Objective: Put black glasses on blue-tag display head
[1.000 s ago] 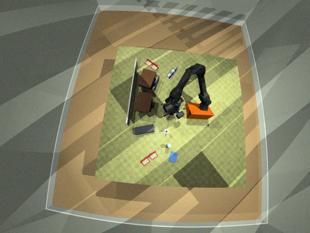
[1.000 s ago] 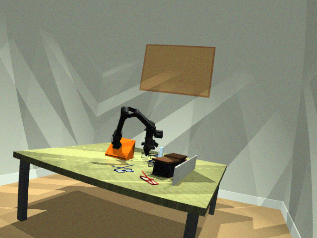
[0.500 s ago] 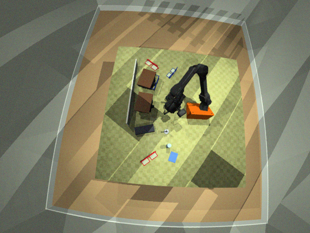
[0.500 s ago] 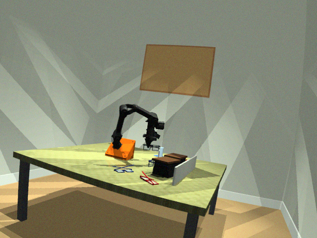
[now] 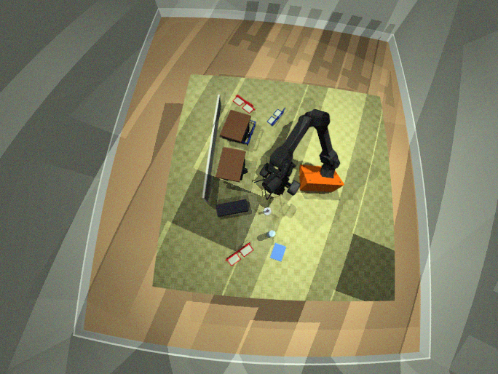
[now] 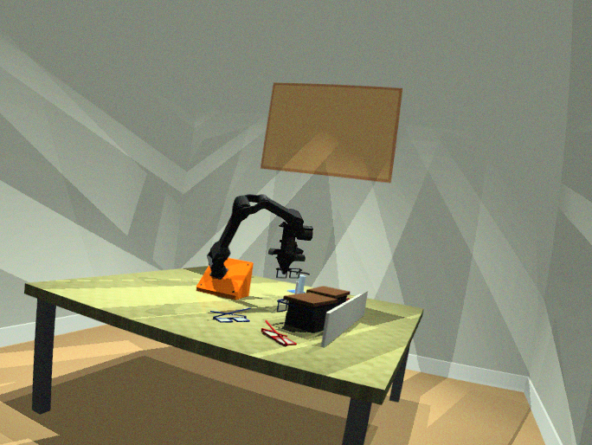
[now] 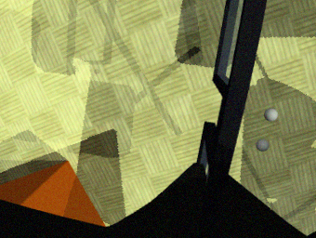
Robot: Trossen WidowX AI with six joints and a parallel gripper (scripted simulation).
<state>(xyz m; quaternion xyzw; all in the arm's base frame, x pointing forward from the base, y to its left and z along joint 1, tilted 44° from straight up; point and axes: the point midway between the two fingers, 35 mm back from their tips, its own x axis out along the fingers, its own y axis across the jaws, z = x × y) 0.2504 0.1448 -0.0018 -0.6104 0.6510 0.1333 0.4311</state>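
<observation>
Right now the white post is 20 mm ahead of my gripper tip, 120 mm to the left of it and 100 mm below it. From my gripper tip the other things lie so: black case (200 mm ahead, 140 mm to the left, 110 mm below); then white panel (370 mm ahead, 170 mm to the right, 70 mm below); then blue card (70 mm behind, 320 mm to the left, 120 mm below).
</observation>
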